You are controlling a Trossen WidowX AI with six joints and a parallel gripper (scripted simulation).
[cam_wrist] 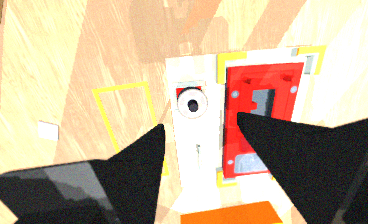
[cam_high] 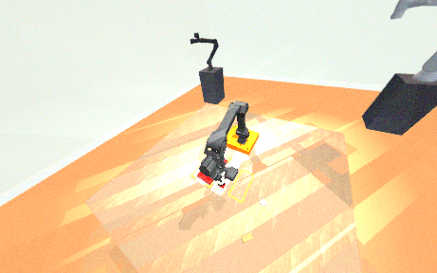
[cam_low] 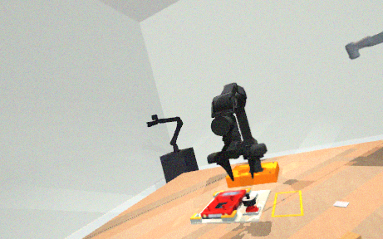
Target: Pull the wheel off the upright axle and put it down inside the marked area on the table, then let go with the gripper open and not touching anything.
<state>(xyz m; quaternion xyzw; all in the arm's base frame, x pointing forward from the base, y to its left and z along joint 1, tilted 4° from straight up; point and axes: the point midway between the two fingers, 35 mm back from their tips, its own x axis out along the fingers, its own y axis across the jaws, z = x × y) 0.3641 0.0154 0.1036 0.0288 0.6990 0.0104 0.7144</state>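
Right now my gripper tip is 70 mm above the wheel. Round my gripper tip: tan block 160 mm ahead, 220 mm to the left, 100 mm below; small grey tile 20 mm behind, 240 mm to the left, 110 mm below; upright axle 10 mm behind, 70 mm below.
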